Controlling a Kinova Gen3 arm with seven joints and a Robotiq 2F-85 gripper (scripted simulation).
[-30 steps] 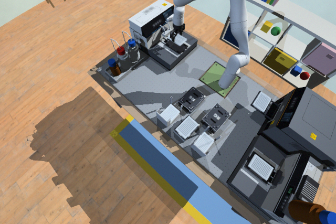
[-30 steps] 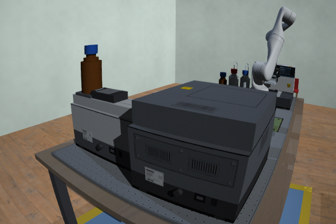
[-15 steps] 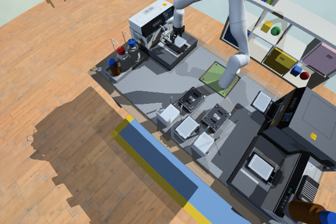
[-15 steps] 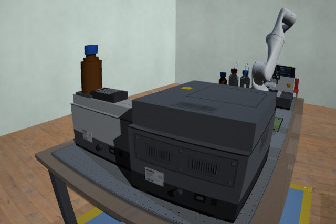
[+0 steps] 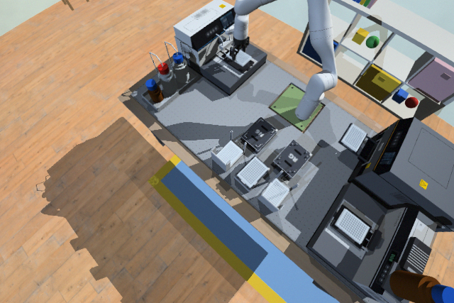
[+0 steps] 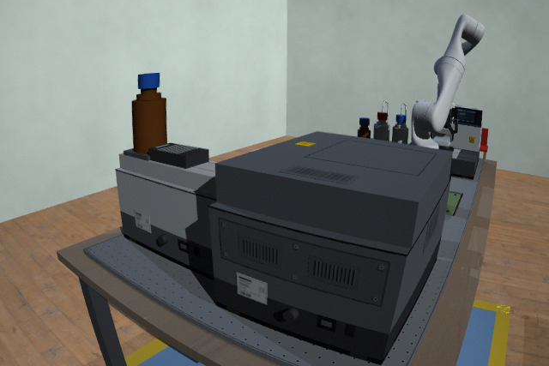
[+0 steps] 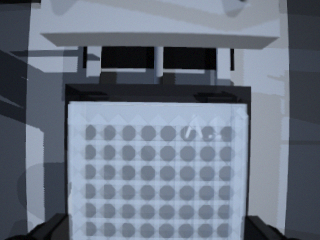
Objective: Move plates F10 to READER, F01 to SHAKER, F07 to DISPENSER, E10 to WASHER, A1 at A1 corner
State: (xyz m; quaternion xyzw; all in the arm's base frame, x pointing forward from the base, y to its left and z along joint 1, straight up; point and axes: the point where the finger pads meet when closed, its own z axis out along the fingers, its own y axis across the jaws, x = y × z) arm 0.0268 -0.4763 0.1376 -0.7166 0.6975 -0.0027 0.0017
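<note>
My gripper is now 50 mm to the left of the A1 mark, 40 mm above it and 30 mm past it. The rest, counted from my hand: washer 250 mm to the right, 40 mm below, 10 mm ahead; tall brown bottle 1140 mm to the left, 450 mm ahead, 160 mm above.
</note>
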